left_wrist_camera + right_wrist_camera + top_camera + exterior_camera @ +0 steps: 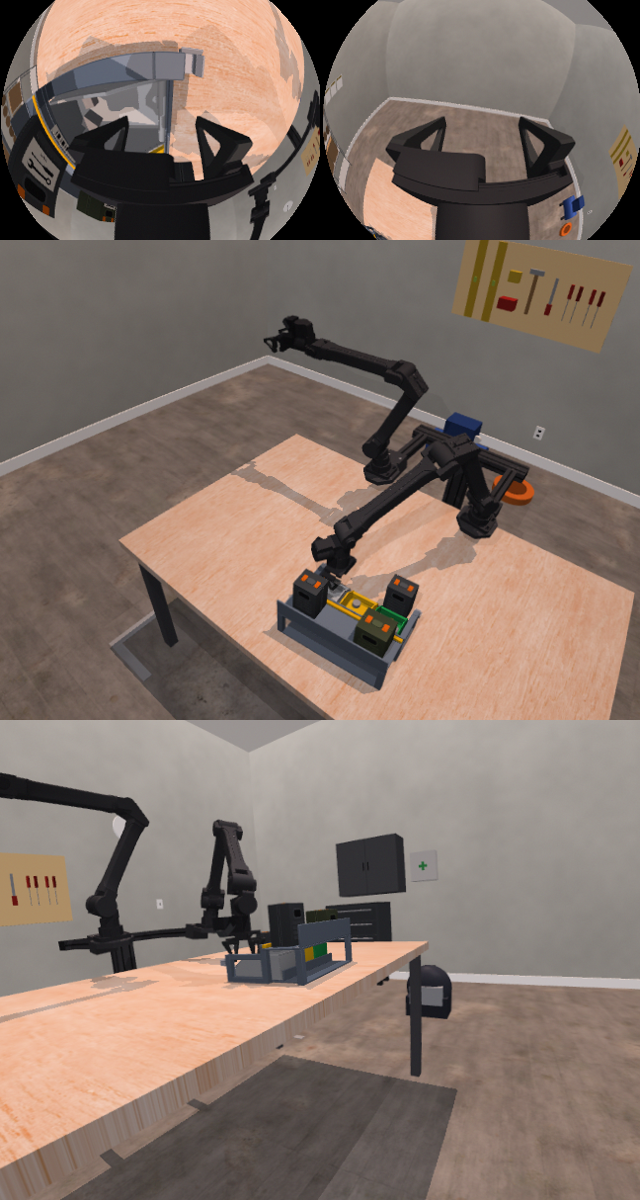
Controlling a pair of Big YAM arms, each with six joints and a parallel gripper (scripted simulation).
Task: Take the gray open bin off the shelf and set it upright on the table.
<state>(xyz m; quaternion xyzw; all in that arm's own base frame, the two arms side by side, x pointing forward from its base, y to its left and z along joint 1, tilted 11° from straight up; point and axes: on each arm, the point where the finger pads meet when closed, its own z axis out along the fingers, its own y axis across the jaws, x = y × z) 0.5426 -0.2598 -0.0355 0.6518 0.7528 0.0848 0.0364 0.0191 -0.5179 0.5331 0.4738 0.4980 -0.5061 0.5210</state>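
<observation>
The gray open bin is 80 mm ahead of my left hand, 10 mm to the left of it and 10 mm below it. Round my left hand: yellow bin (120 mm to the left, 60 mm ahead, 10 mm below); gray shelf (130 mm to the left, 90 mm ahead, 10 mm above); green bin (230 mm to the left, 50 mm ahead, 10 mm below).
</observation>
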